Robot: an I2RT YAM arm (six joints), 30 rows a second.
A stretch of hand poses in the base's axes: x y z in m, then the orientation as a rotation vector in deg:
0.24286, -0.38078, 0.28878, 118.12, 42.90, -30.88
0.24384, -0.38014, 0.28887, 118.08, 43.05, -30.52
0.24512, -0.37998, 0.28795, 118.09, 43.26, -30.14
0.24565, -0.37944, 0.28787, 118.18, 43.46, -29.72
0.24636, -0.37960, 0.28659, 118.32, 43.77, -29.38
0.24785, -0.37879, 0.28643, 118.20, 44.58, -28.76
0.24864, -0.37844, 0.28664, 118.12, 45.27, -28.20
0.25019, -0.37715, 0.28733, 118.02, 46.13, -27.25
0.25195, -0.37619, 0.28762, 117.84, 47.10, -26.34
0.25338, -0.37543, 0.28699, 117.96, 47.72, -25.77
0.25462, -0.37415, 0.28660, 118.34, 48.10, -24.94
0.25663, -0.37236, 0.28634, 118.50, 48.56, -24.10
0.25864, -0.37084, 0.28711, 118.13, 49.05, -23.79
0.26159, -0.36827, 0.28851, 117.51, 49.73, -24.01
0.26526, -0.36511, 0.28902, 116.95, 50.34, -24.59
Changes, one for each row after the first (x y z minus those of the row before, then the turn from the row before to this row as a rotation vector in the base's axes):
0.00098, 0.00064, 0.00009, 0.06, -0.20, 0.24
0.00128, 0.00016, -0.00092, 0.12, -0.18, 0.27
0.00053, 0.00054, -0.00008, 0.20, -0.21, 0.25
0.00071, -0.00016, -0.00128, 0.28, -0.11, 0.26
0.00149, 0.00081, -0.00016, 0.26, -0.11, 0.77
0.00079, 0.00035, 0.00021, 0.25, -0.11, 0.66
0.00155, 0.00129, 0.00069, 0.35, -0.32, 0.91
0.00176, 0.00096, 0.00029, 0.32, -0.24, 1.00
0.00143, 0.00076, -0.00063, 0.41, -0.13, 0.54
0.00124, 0.00128, -0.00039, 0.60, -0.39, 0.39
0.00201, 0.00179, -0.00026, 0.44, -0.38, 0.52
0.00201, 0.00152, 0.00077, -0.10, -0.04, 0.55
0.00295, 0.00257, 0.00140, -0.34, 0.39, 0.57
0.00367, 0.00316, 0.00051, -0.37, 0.62, 0.38

